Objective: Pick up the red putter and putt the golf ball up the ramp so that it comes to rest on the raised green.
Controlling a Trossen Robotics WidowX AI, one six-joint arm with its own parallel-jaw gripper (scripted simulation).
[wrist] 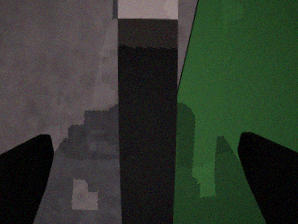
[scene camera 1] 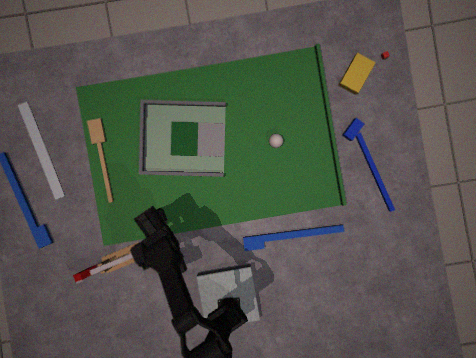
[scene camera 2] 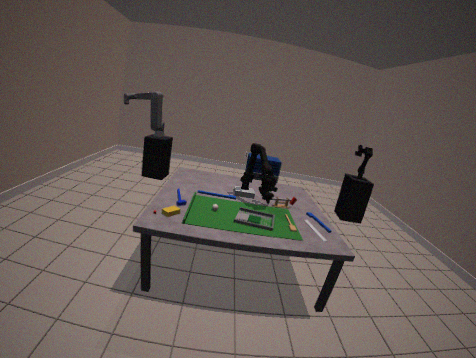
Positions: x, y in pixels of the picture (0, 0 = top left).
Labels:
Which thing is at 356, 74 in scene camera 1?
A yellow block.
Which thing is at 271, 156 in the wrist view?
My gripper.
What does my gripper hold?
Nothing.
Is my gripper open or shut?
Open.

